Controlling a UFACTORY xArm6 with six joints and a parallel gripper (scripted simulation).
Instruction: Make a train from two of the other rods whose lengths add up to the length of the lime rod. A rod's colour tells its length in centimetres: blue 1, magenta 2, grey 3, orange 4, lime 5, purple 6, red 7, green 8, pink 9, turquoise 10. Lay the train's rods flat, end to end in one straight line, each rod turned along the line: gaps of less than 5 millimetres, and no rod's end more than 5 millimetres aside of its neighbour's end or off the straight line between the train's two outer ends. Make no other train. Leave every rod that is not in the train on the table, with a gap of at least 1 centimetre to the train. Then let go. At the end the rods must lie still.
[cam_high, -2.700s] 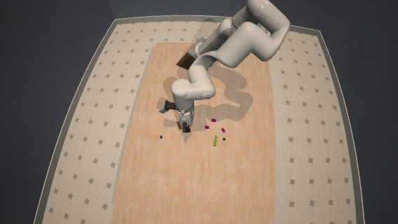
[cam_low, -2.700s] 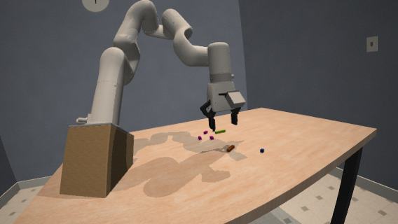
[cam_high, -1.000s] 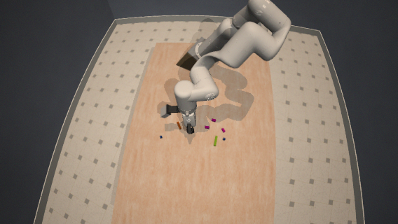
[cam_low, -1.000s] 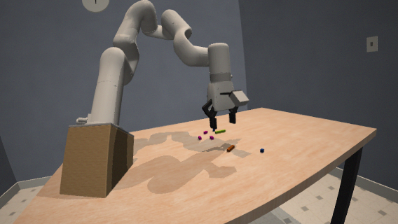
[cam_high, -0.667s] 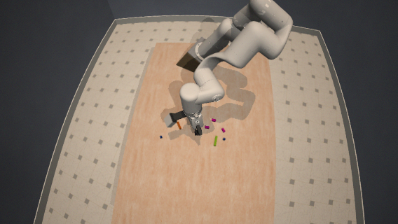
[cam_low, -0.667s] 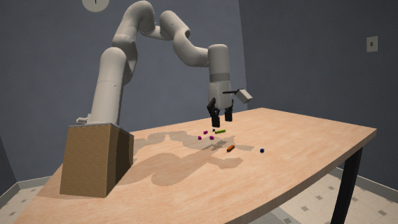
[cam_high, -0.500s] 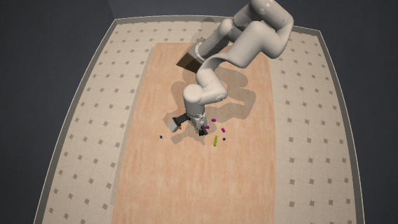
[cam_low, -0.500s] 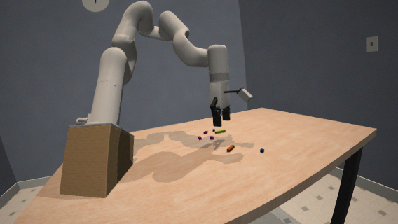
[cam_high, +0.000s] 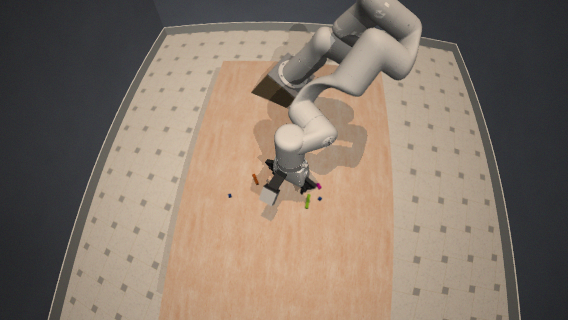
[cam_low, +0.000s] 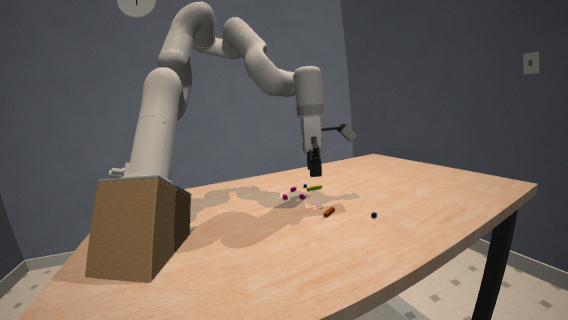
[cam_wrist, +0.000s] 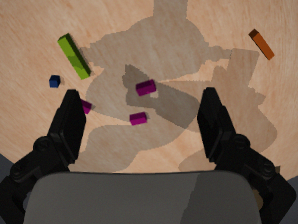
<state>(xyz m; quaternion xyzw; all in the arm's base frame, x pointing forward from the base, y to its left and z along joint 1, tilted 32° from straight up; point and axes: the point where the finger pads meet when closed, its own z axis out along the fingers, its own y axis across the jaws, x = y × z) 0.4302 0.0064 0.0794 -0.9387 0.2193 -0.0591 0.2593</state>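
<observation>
Now: hand 30 mm short of the lime rod, 60 mm to the right of it and 80 mm above it. The rest, counted from my hand: orange rod (30 mm behind, 130 mm to the right, 80 mm below).
</observation>
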